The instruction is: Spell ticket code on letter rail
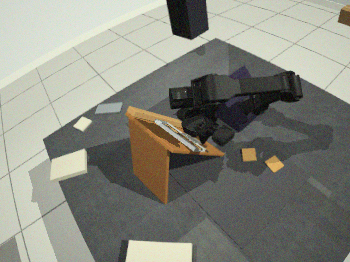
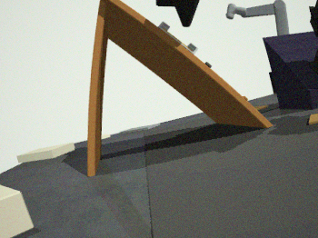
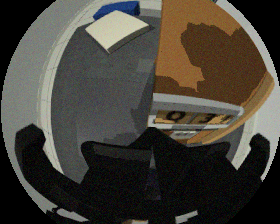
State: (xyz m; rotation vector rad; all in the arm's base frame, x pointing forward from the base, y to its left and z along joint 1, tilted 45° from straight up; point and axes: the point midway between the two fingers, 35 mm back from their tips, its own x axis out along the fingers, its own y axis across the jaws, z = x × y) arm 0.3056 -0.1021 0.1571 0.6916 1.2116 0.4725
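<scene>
Now: the white ticket 10 cm to the right of my gripper tip, 10 cm below it and 4 cm behind it. The rest, counted from my gripper tip: cream block 49 cm to the right, 39 cm ahead, 18 cm below; then small cream card 68 cm to the right, 20 cm ahead, 18 cm below; then grey card 65 cm to the right, 19 cm below, 4 cm ahead.
</scene>
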